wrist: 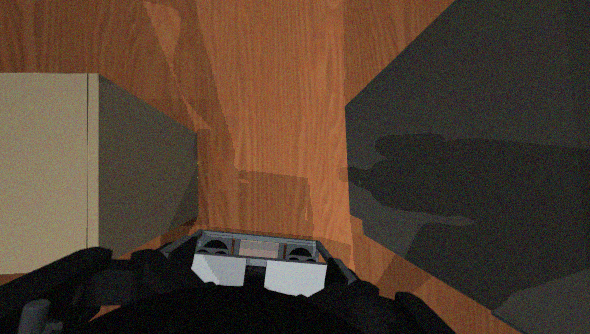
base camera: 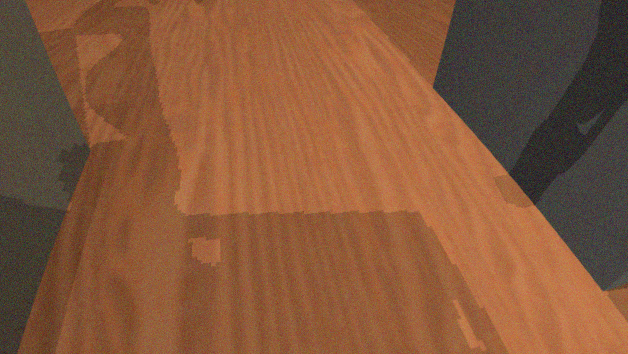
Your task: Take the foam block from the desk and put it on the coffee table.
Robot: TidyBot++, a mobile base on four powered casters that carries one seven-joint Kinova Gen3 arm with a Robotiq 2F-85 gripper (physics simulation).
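Observation:
My gripper is open and empty at the bottom of the wrist view, its dark fingers wide apart above the front of my own base. The foam block does not show in either view. I cannot tell whether either of the large furniture pieces or surfaces beside me is the desk or the coffee table.
A beige box-like piece with a shaded side stands on the left. A large dark grey surface with shadows on it rises on the right. Wooden floor runs between them. My base's grey front shows below the gripper.

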